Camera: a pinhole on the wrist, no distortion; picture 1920 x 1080 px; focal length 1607.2 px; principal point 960.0 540.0 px. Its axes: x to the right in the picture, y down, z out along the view. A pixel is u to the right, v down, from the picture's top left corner.
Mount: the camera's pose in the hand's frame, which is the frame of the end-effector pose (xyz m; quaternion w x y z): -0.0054 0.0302 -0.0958 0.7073 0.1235 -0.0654 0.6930
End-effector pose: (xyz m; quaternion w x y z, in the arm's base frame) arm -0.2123 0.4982 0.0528 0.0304 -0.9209 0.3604 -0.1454
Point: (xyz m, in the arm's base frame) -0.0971 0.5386 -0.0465
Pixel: 599 433
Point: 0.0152 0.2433 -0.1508
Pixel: outside the picture
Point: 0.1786 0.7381 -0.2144
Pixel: 130 491
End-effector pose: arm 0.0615 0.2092 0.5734 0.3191 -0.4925 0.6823 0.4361
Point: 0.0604 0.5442 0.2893
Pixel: 1202 307
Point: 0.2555 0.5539 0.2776
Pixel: 686 479
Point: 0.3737 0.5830 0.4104
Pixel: 445 931
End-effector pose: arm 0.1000 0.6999 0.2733 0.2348 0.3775 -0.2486 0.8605
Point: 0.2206 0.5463 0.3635
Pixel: 1362 853
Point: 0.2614 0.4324 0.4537
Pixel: 1535 730
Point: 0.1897 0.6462 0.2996
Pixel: 979 1003
